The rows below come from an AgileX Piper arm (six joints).
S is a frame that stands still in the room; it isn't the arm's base.
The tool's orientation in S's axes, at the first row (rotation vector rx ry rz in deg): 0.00, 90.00, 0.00
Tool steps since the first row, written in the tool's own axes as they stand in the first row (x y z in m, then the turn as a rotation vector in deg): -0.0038, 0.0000, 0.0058, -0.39, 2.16, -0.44; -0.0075, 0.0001, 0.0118, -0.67, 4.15, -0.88; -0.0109, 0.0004, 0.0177, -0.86, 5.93, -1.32; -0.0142, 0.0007, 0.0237, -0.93, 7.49, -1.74; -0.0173, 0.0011, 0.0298, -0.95, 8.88, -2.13
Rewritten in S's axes. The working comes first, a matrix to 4 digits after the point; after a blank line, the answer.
The tool's axes in the first row as the columns of a matrix, in S's axes (used below as rounded here):
0.0000, 0.0000, 1.0000
0.0000, 1.0000, 0.0000
-1.0000, 0.0000, 0.0000

0.0058, 0.0000, 0.0038, -0.44, 2.16, 0.39; 0.0118, 0.0001, 0.0075, -0.88, 4.15, 0.67; 0.0177, 0.0004, 0.0109, -1.32, 5.93, 0.86; 0.0237, 0.0007, 0.0142, -1.74, 7.49, 0.93; 0.0298, 0.0011, 0.0173, -2.13, 8.88, 0.95
